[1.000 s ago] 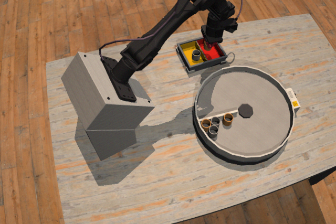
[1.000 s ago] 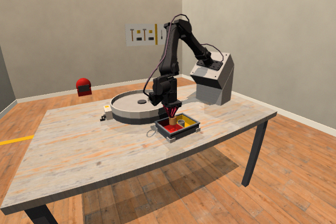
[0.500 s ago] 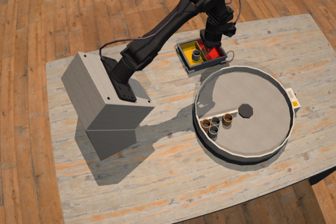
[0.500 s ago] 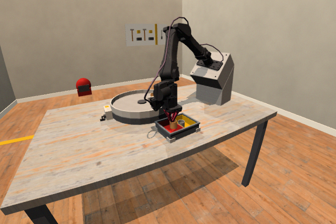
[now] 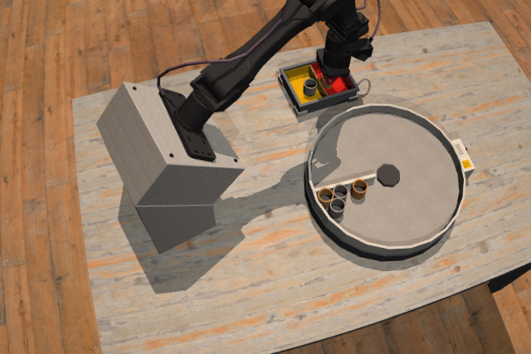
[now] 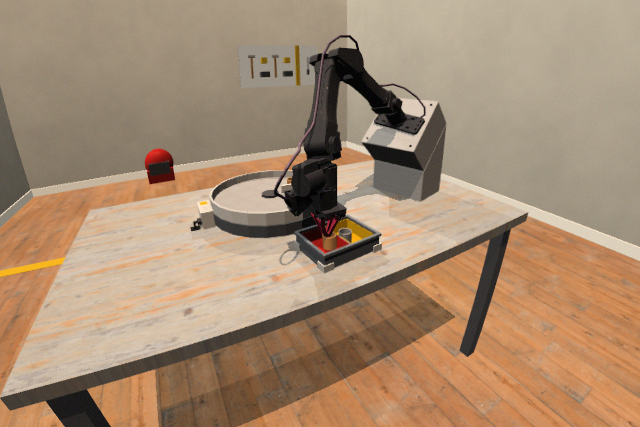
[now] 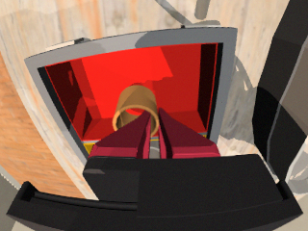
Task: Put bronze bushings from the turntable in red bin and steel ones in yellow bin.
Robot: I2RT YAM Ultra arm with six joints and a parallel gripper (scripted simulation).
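The red bin is 30 mm below my hand, 20 mm to the left of it and 20 mm ahead of it. From my hand the other things lie so: turntable 340 mm to the right, 10 mm ahead, 10 mm above; two-part bin tray 30 mm behind, 20 mm to the left, 20 mm below; yellow bin 70 mm behind, 30 mm below, 20 mm to the left.
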